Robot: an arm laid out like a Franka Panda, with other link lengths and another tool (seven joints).
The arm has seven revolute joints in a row. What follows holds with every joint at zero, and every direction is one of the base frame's.
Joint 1 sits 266.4 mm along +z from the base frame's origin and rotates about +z.
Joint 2 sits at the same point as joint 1 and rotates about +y.
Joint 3 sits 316 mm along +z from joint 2 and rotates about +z.
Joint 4 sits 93.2 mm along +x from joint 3 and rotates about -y.
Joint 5 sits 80.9 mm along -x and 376.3 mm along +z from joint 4 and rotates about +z.
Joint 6 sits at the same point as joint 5 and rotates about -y.
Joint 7 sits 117 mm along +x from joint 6 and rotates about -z.
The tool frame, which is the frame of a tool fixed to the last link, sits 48 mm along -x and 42 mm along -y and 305.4 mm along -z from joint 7; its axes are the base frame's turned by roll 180, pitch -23.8 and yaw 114.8 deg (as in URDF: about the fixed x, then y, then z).
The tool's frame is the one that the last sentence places.
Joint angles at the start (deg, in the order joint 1, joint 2, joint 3, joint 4, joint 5, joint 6, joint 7):
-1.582, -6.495, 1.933, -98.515, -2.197, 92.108, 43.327
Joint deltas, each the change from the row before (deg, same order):
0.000, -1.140, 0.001, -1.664, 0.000, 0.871, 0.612
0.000, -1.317, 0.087, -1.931, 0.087, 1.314, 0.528
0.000, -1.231, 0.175, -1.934, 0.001, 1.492, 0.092
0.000, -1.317, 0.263, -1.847, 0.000, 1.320, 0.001
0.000, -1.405, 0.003, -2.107, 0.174, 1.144, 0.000
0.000, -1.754, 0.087, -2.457, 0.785, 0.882, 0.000
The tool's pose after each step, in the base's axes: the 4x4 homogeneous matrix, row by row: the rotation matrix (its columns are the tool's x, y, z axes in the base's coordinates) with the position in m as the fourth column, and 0 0 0 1 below. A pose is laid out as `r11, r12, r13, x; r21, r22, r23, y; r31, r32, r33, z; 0, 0, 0, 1`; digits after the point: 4 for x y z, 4 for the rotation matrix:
0.2903, 0.9471, 0.1366, 0.4856; 0.8832, -0.3201, 0.3428, -0.0053; 0.3684, 0.0211, -0.9294, 0.3512; 0, 0, 0, 1
0.2918, 0.9446, 0.1506, 0.4825; 0.8809, -0.3267, 0.3425, -0.0035; 0.3728, 0.0327, -0.9274, 0.3489; 0, 0, 0, 1
0.2846, 0.9448, 0.1626, 0.4804; 0.8819, -0.3245, 0.3419, -0.0018; 0.3758, 0.0461, -0.9255, 0.3459; 0, 0, 0, 1
0.2748, 0.9457, 0.1735, 0.4775; 0.8840, -0.3194, 0.3414, 0.0004; 0.3783, 0.0596, -0.9238, 0.3440; 0, 0, 0, 1
0.2715, 0.9454, 0.1804, 0.4724; 0.8833, -0.3192, 0.3434, 0.0013; 0.3823, 0.0661, -0.9217, 0.3404; 0, 0, 0, 1
0.2701, 0.9453, 0.1830, 0.4637; 0.8787, -0.3198, 0.3546, 0.0058; 0.3937, 0.0650, -0.9169, 0.3363; 0, 0, 0, 1

